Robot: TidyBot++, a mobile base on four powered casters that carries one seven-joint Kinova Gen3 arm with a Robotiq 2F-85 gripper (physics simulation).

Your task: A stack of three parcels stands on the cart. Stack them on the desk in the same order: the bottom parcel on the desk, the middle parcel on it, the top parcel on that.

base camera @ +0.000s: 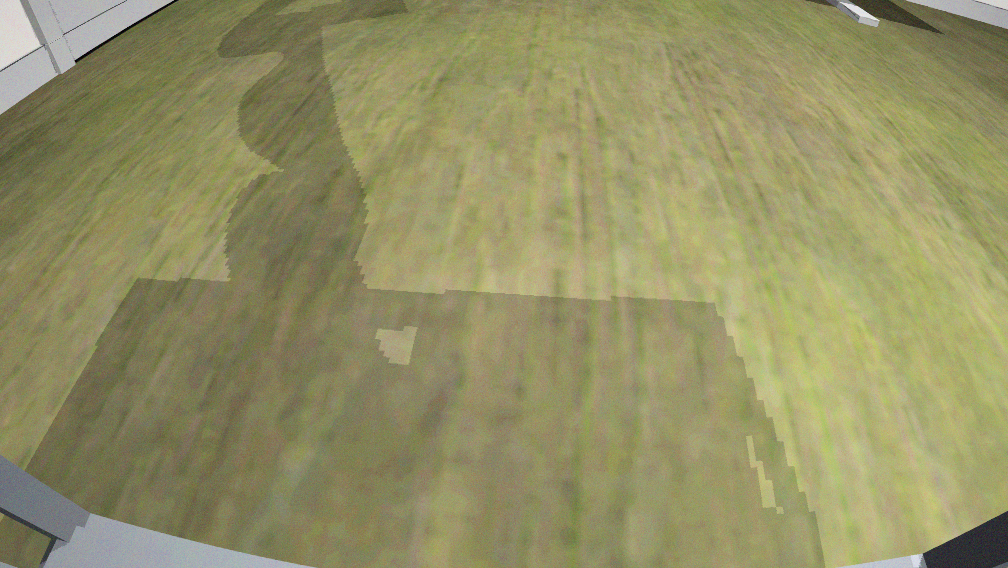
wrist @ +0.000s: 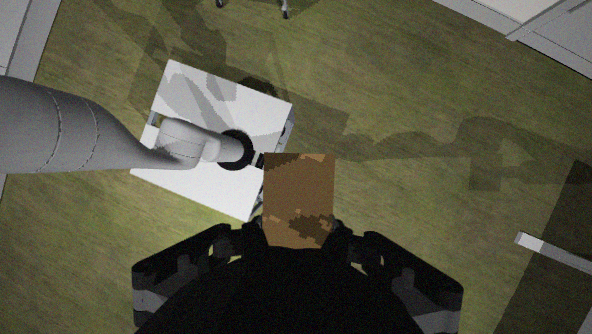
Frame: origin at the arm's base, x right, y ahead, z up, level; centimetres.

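Seen in the pictures: gripper, fingertip midpoint: (wrist: 297,222); arm's base at its link origin: (wrist: 232,150).
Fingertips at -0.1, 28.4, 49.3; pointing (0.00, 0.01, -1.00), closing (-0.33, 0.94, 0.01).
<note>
Offsets run from my fingertips to a thing's top centre, as dx, dy, dz. "spot": to the spot under its first point.
My gripper (wrist: 297,222) is shut on a brown box-shaped parcel {+0.0, +0.0, +3.9} (wrist: 300,190), which is held between the two black fingers at the lower middle of the wrist view. Floor shows far below the parcel. Patches of shadow lie on its face. Which of the three parcels this is cannot be told. The other two parcels do not show in either view, and no desk top shows.
The white mobile base (wrist: 215,197) with the grey arm (wrist: 70,130) stands left of the parcel. Two small casters {spot: -84.0, -42.7, -84.0} (wrist: 285,11) show at the top edge. A pale bar (base camera: 857,12) (wrist: 531,242) lies low beside a dark shadow at the right. Pale walls (base camera: 28,74) stand at the room's edges.
</note>
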